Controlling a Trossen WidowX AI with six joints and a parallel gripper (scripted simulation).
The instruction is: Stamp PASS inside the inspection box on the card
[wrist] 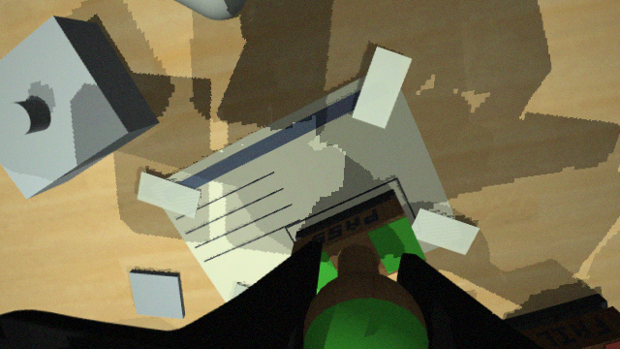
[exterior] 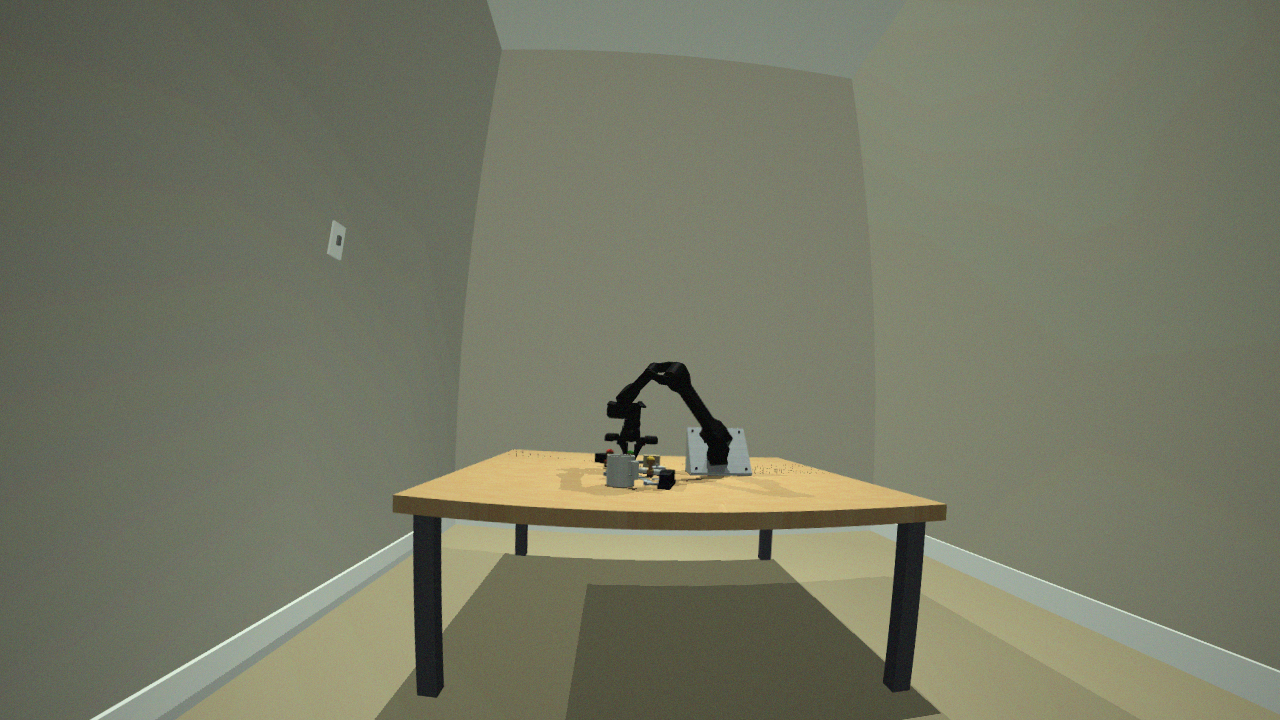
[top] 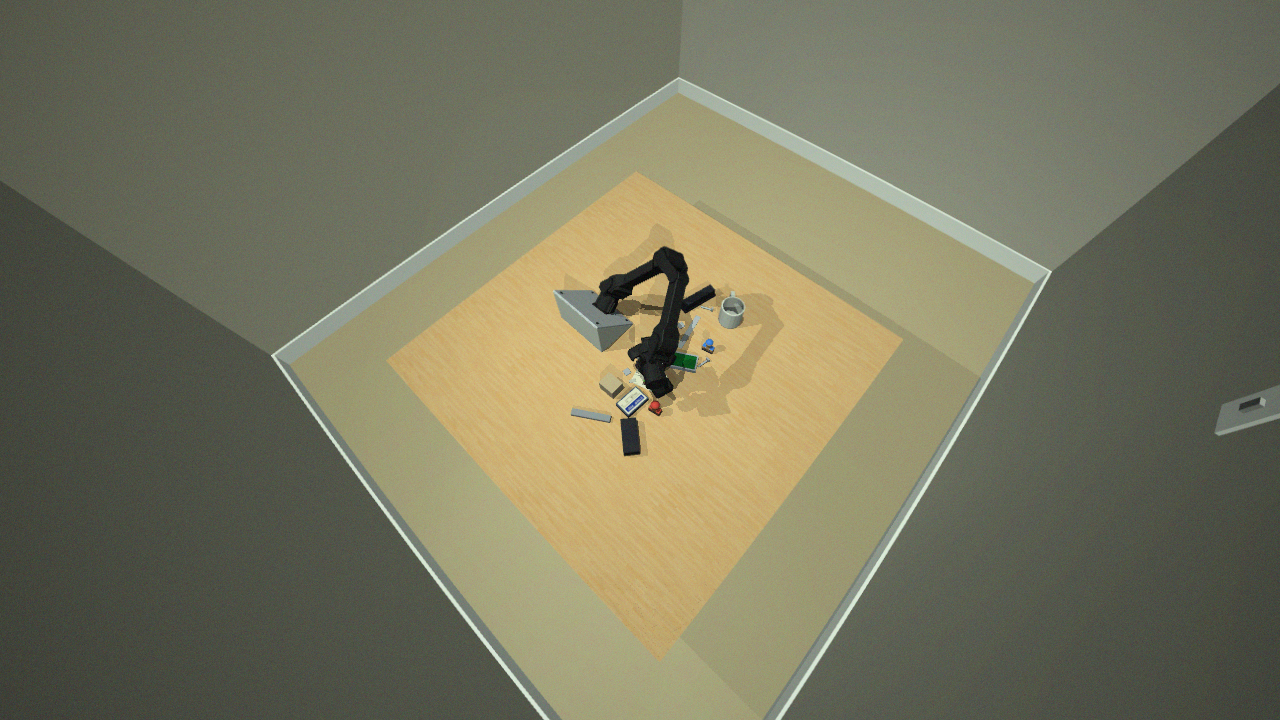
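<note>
Now: the pass stamp right at my gripper tip. The rest, counted from my gripper tip: stamp pad tin: 9 cm to the right, 1 cm below; then card: 2 cm behind, 1 cm to the left, 3 cm below; then red stamp: 7 cm ahead, 6 cm to the right, 1 cm below.
</note>
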